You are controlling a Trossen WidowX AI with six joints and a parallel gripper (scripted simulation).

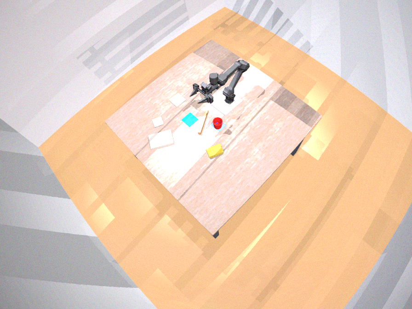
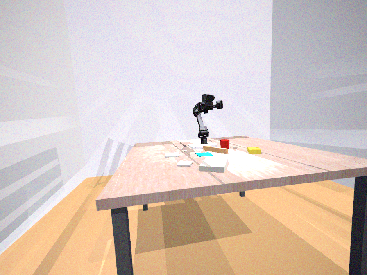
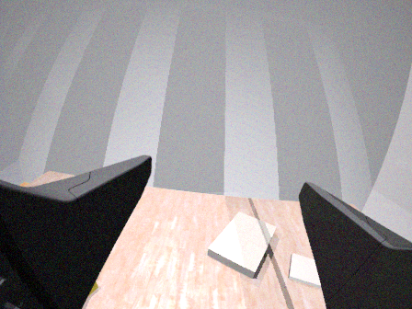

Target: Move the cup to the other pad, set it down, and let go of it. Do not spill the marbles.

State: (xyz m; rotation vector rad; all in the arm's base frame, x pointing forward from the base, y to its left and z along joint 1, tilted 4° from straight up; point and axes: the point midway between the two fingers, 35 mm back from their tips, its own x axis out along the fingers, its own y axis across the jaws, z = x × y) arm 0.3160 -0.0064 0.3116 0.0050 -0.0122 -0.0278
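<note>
Right now the red cup is 10 cm behind my gripper tip, 12 cm to the left of it and 30 cm below it. Also, from my gripper tip: wooden bar: 5 cm behind, 2 cm to the left, 34 cm below; then cyan pad: 1 cm ahead, 8 cm to the right, 35 cm below; then pale blue pad: 10 cm behind, 11 cm to the left, 35 cm below.
</note>
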